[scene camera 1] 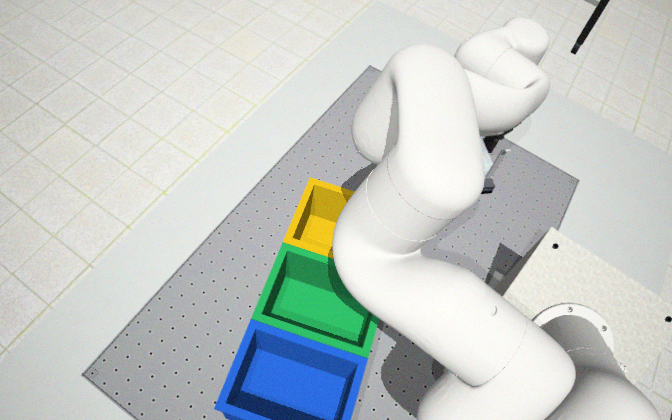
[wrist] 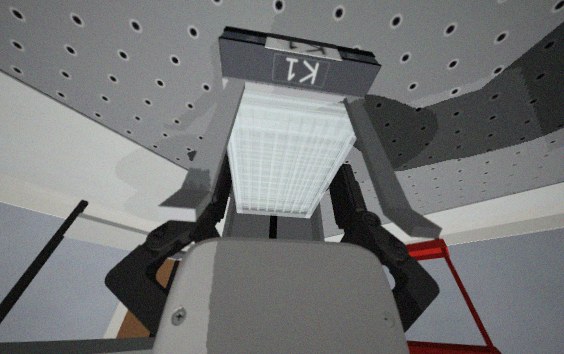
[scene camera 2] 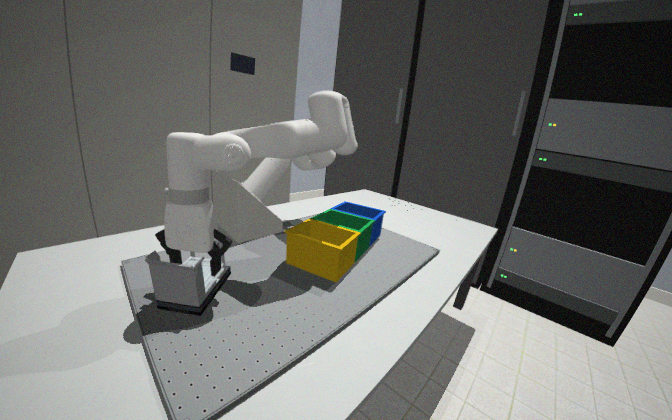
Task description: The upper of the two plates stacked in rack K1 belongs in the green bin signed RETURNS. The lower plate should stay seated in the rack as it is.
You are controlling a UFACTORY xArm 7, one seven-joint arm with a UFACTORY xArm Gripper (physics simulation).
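Frame: origin at the arm's base, x back, y up, z left, level; millimetres.
Seen in the pictures: gripper, between the fingertips: [wrist: 283, 170]; arm's base, origin of its link: [scene camera 1: 568, 343] [scene camera 2: 249, 196].
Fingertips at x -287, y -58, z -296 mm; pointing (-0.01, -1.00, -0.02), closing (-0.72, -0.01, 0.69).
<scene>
Offsets run from my fingertips to a thing's top centre. "pt": to the spot under its first point. Level surfaces: height alone.
Rack K1 @(dx -5, dy +72, dz -5 mm) [scene camera 1: 489, 187] [scene camera 2: 175, 282] [wrist: 240, 61] is a grey holder with upright side walls and a dark base. Pale, clear plates sit inside it. The upper plate @(dx -8, dy +4, dz -10 mm) [scene camera 2: 194, 261] [wrist: 295, 150] shows its gridded top; the lower plate's edge cannot be told apart clearly. My gripper [scene camera 2: 196, 263] [wrist: 283, 170] is open and empty, low over the rack, with its black fingers on opposite sides of the plates. Whether they touch the plates is unclear. The green bin @(pt dx -127, dy +52, dz +460 mm) [scene camera 1: 272, 283] [scene camera 2: 364, 245] stands away from the rack; no RETURNS sign is readable. The arm covers part of the bin in scene camera 1.
The green bin is between the yellow bin @(pt dx -152, dy +17, dz +274 mm) [scene camera 1: 325, 200] [scene camera 2: 312, 255] and the blue bin [scene camera 1: 295, 380] [scene camera 2: 380, 227]. The bins and rack stand on a perforated grey board @(dy -48 mm) [scene camera 1: 190, 290] [scene camera 2: 250, 345]. A red frame [wrist: 425, 251] shows at the wrist view's right.
</scene>
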